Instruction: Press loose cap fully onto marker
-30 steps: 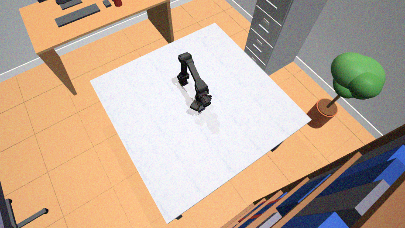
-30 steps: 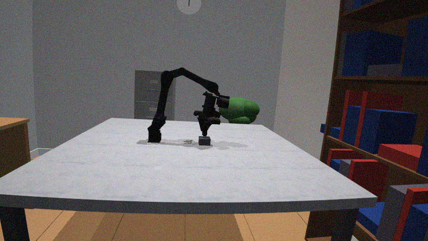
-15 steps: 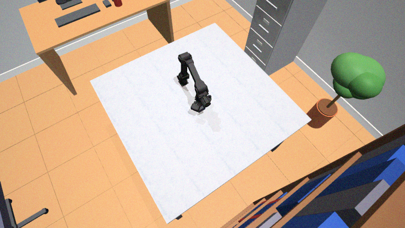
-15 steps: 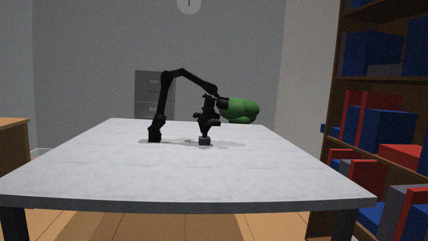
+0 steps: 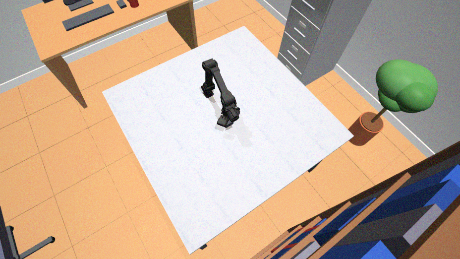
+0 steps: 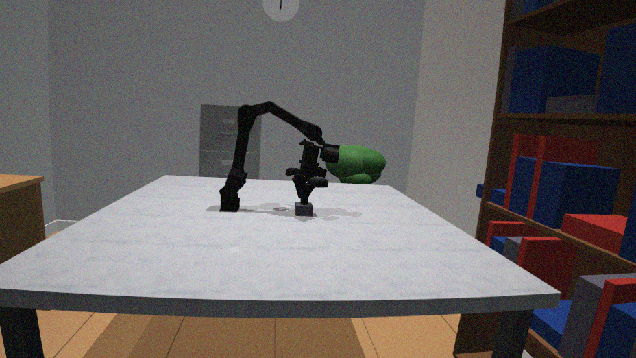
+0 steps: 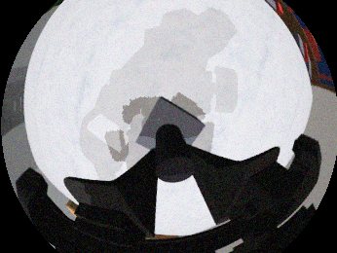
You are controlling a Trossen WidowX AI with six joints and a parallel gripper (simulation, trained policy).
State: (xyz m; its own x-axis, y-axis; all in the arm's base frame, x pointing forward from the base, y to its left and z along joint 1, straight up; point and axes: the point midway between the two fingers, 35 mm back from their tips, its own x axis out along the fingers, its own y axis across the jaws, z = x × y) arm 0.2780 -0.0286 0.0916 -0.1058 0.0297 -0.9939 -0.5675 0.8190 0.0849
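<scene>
Right now my gripper tip is 1 cm below the dark cap and 1 cm short of it. The rest, counted from my gripper tip: grey holder block: 4 cm below, 1 cm ahead.
</scene>
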